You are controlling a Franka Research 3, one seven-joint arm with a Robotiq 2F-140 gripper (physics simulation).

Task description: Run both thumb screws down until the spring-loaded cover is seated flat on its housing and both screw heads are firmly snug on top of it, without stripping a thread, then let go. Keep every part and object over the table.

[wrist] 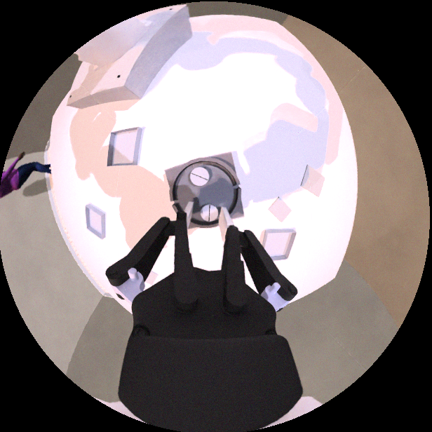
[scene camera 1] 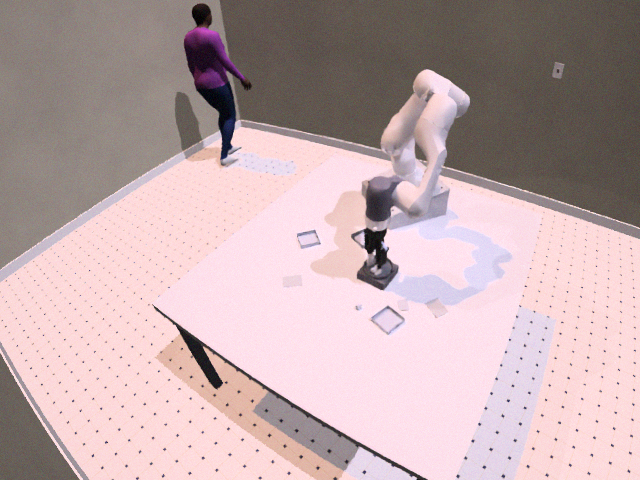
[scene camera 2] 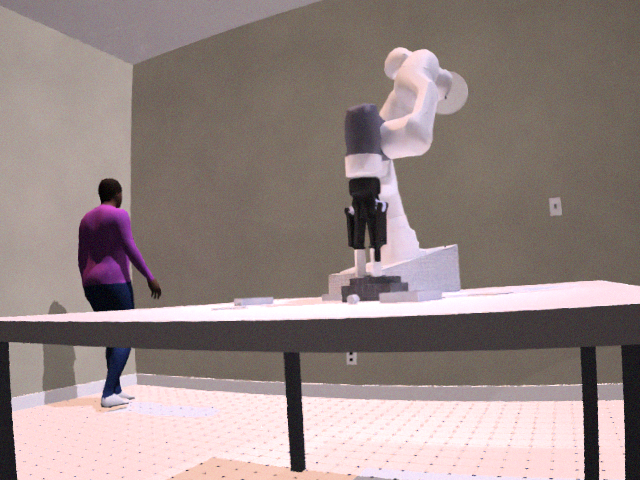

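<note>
The dark square housing (scene camera 1: 368, 277) (scene camera 2: 356, 294) (wrist: 230, 160) stands on the table, with the round grey cover (wrist: 220, 184) inside its ring. Two pale slotted screw heads show on the cover in the wrist view: the far screw (wrist: 199, 176), its slot slanting, and the near screw (wrist: 209, 213), its slot running nearly along the view. My gripper (scene camera 1: 377, 269) (scene camera 2: 368, 272) (wrist: 206, 211) points down, partly open, with its pale fingertips low at the cover on either side of the near screw, with gaps to it. Whether the cover sits flat cannot be told.
Shallow square trays (scene camera 1: 387, 320) (scene camera 1: 308, 239) (wrist: 125, 146) and flat pale squares (scene camera 1: 292, 281) (scene camera 1: 436, 307) lie around the housing. A small pale piece (scene camera 1: 358, 307) (scene camera 2: 353, 299) lies near the front tray. The arm's base block (wrist: 135, 75) is behind. A person (scene camera 1: 209, 67) stands beyond the table.
</note>
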